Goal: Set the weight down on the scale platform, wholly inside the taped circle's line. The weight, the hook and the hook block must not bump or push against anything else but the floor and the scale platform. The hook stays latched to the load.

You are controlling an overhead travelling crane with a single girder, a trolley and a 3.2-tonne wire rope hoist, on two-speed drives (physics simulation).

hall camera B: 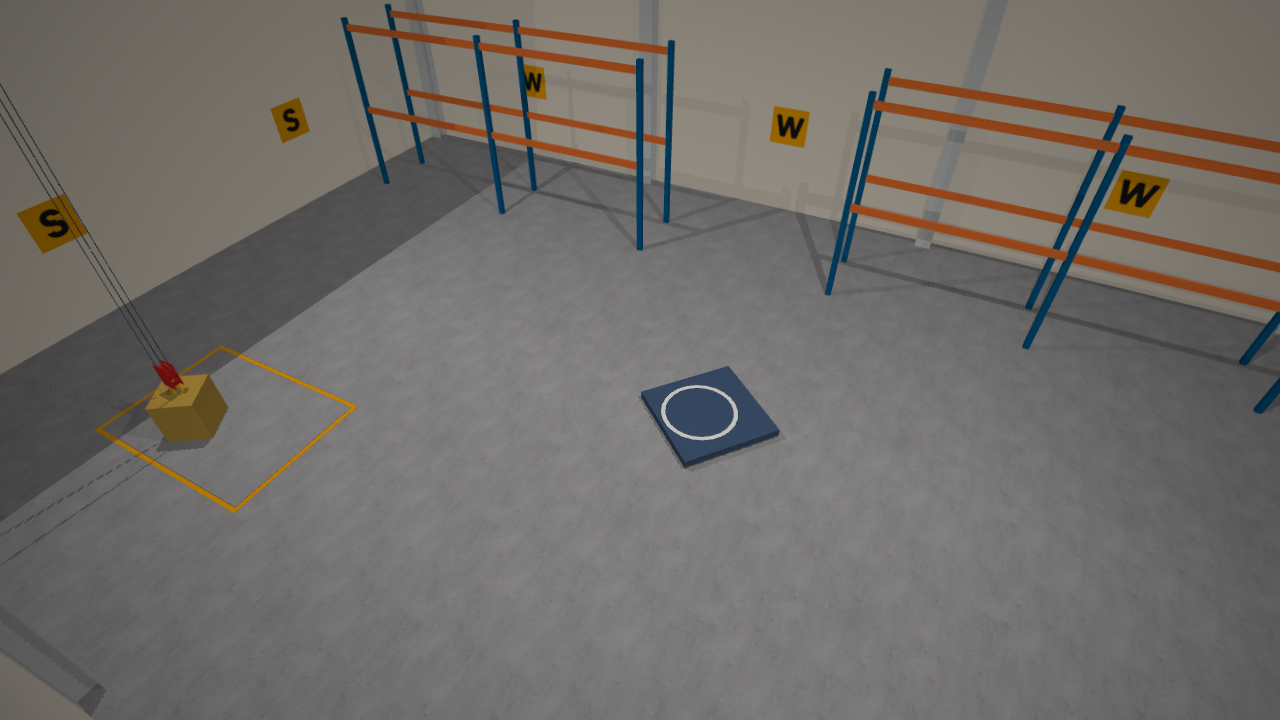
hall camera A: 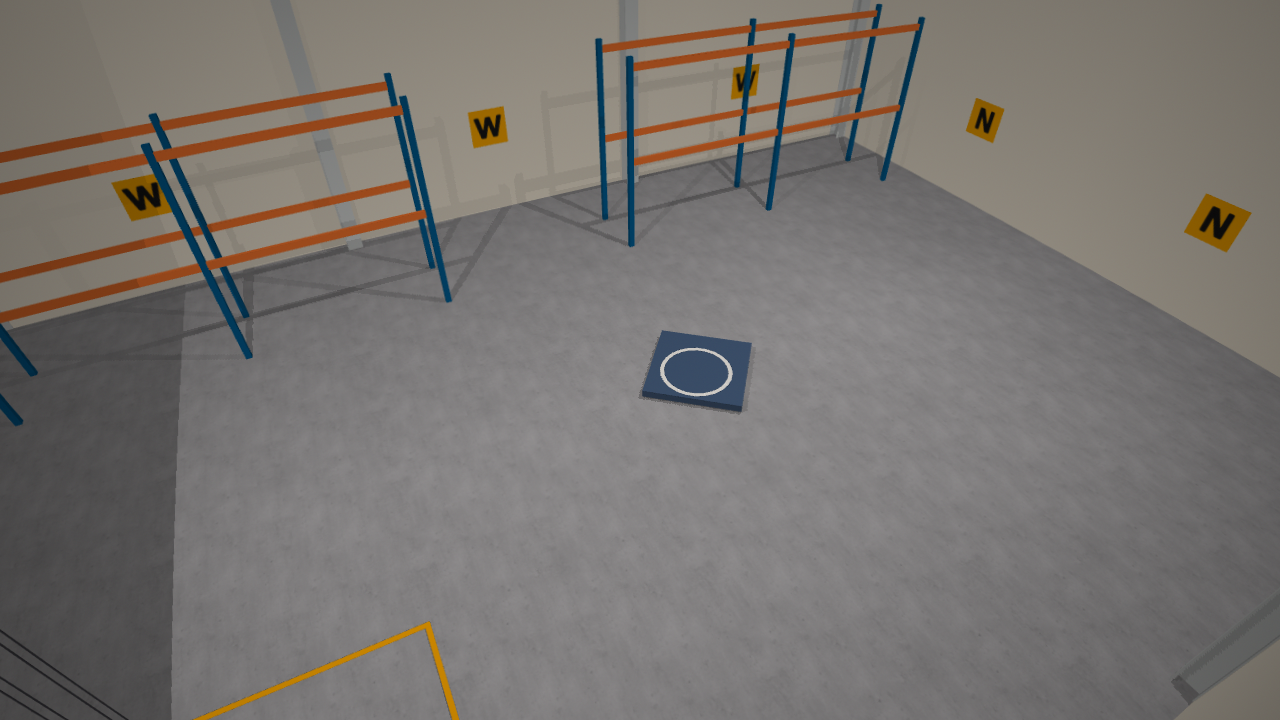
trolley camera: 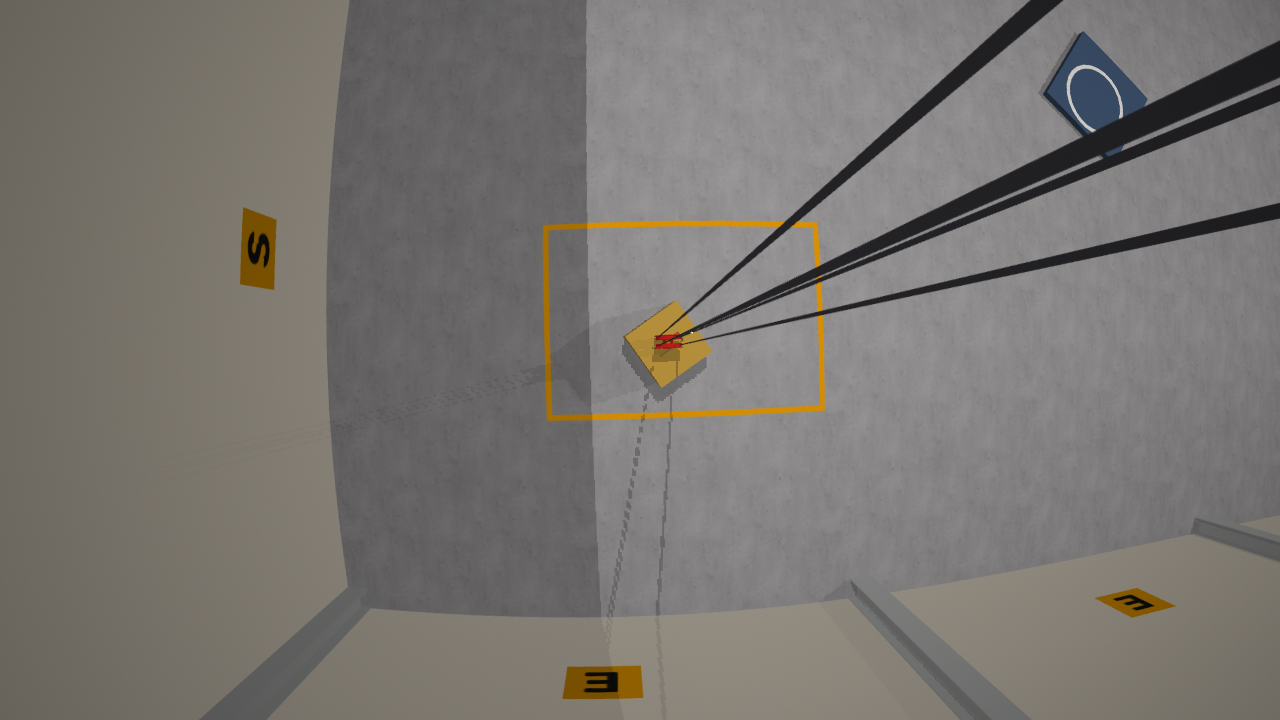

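The weight, a yellow box (hall camera B: pixel 184 423) (trolley camera: pixel 689 358), is in the marked floor area, its shadow close below it. I cannot tell whether it touches the floor. My hook (hall camera B: pixel 176 389) is at its top, under the red hook block (hall camera B: pixel 166 372) (trolley camera: pixel 668 341), and shut on it; the latch is too small to see. The ropes rise at a slant in hall camera B. The blue scale platform (hall camera A: pixel 735 394) (hall camera B: pixel 753 429) (trolley camera: pixel 1084 49) lies well apart from the weight. Its white taped circle (hall camera A: pixel 661 371) (hall camera B: pixel 663 412) (trolley camera: pixel 1085 66) is bare. The weight does not show in hall camera A.
A yellow floor outline (hall camera A: pixel 313 671) (hall camera B: pixel 295 458) (trolley camera: pixel 820 358) surrounds the weight. Blue and orange racks stand along the W wall: one rack (hall camera A: pixel 425 197) (hall camera B: pixel 639 152) towards S, another rack (hall camera A: pixel 631 152) (hall camera B: pixel 851 192) towards N. Wall columns show near the weight's side in the trolley view.
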